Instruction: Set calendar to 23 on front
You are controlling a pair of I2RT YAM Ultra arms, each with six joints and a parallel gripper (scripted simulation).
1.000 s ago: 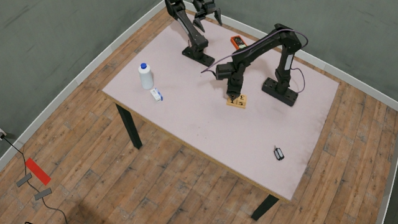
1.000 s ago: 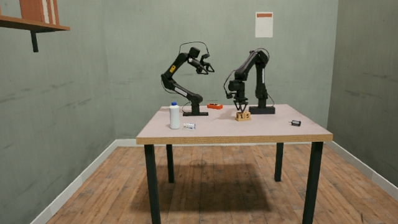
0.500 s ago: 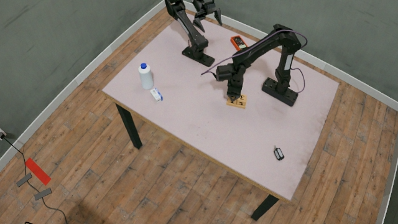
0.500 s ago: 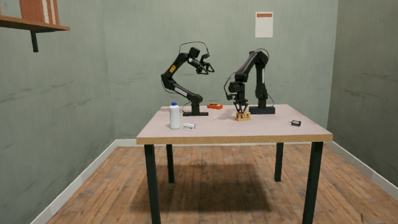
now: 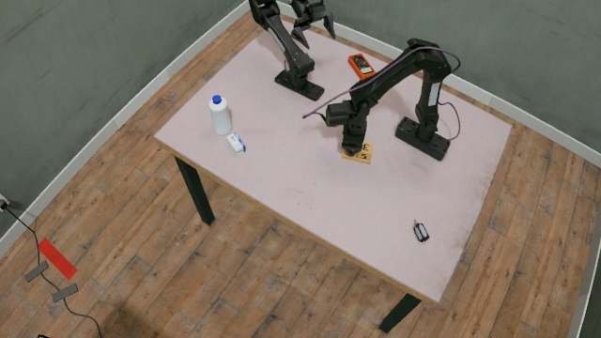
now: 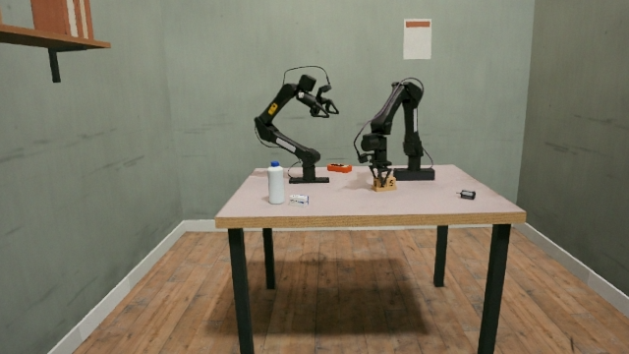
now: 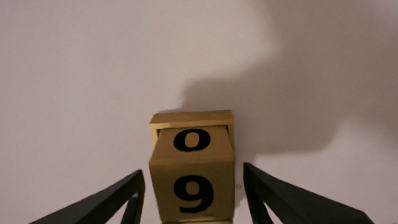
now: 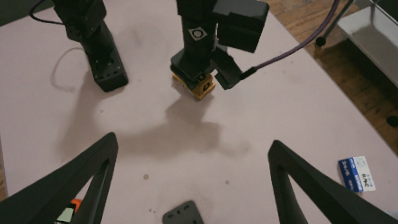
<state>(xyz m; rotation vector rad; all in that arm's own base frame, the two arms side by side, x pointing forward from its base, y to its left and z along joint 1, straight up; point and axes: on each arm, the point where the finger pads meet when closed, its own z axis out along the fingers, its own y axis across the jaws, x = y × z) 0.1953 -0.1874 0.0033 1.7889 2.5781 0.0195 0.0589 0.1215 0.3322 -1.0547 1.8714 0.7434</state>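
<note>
Right now my left hand is 1 cm above the number cube. Also, from my left hand: wooden tray: 3 cm below, 2 cm to the left, 1 cm behind; white bottle: 45 cm to the right, 14 cm ahead, 4 cm above; black object: 33 cm to the left, 15 cm ahead, 2 cm below.
</note>
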